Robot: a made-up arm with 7 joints. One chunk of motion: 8 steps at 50 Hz.
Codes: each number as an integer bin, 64 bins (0 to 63) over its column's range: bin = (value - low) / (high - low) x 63, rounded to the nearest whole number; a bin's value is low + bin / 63 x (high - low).
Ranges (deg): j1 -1.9..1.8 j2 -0.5..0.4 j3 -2.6..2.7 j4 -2..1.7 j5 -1.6..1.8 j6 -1.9..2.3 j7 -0.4..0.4
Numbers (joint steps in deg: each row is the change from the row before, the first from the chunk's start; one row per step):
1: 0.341 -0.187 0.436 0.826 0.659 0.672 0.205
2: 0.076 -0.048 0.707 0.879 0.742 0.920 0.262
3: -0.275 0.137 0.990 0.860 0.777 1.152 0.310
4: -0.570 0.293 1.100 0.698 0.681 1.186 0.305
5: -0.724 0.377 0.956 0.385 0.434 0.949 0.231
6: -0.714 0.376 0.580 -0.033 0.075 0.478 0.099
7: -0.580 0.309 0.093 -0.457 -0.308 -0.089 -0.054
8: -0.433 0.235 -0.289 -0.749 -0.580 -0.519 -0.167
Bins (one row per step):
1: 38 22 36 48 42 39 48
2: 34 32 39 49 43 42 52
3: 28 45 43 49 44 46 56
4: 23 56 44 46 42 46 56
5: 20 61 42 41 38 43 50
6: 20 61 38 33 31 36 39
7: 22 57 32 26 24 27 27
8: 25 51 27 21 19 21 18

